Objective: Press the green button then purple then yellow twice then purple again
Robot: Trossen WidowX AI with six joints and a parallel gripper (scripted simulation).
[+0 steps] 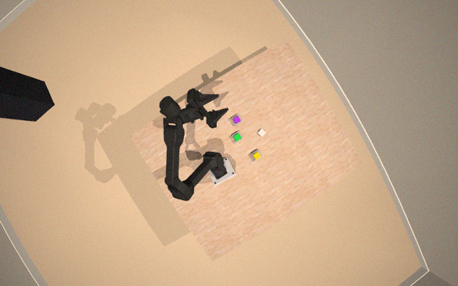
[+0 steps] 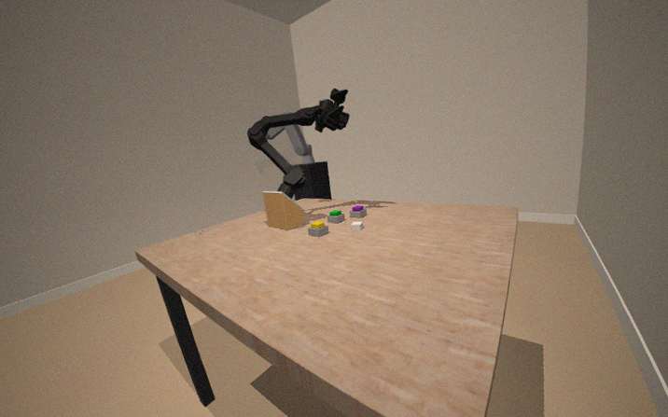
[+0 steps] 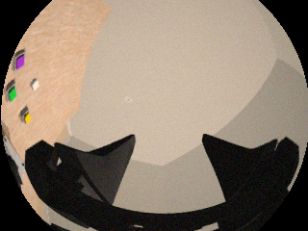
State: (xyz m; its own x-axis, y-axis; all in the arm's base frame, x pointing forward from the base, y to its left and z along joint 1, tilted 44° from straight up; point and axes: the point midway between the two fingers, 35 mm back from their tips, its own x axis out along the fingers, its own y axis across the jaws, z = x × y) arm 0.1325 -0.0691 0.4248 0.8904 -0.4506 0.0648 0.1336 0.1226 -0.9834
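The green button is 43 cm below my gripper tip, 13 cm to the right of it and 1 cm behind it. From my gripper tip the other things lie so: purple button: 43 cm below, 5 cm to the right, 4 cm ahead; white block: 45 cm below, 18 cm to the right, 12 cm ahead; yellow button: 43 cm below, 27 cm to the right, 3 cm ahead.
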